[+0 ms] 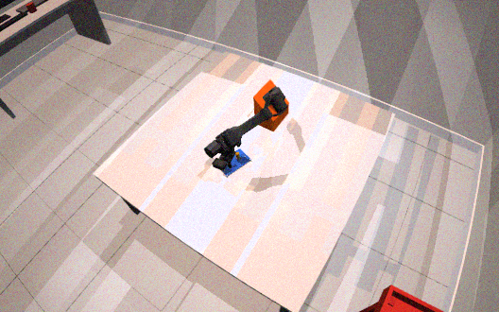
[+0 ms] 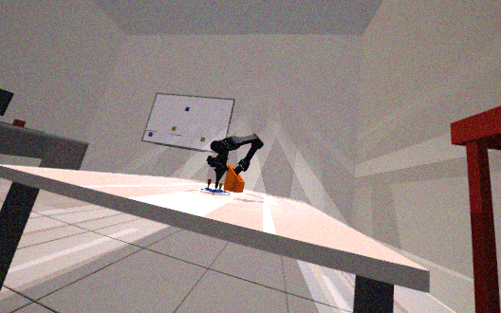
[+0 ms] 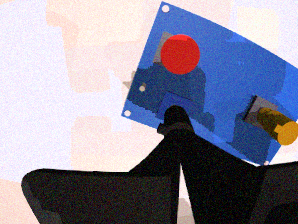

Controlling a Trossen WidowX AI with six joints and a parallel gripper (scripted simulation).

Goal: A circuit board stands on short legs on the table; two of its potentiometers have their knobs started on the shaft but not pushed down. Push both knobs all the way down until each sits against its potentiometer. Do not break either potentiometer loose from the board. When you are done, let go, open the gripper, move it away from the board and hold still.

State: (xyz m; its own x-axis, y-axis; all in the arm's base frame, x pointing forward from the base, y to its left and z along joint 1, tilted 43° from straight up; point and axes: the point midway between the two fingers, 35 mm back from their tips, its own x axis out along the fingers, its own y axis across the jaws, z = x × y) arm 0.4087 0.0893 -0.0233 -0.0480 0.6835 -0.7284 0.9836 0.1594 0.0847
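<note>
My gripper tip is 70 mm past the yellow knob, 10 mm to the left of it and 20 mm above it.
</note>
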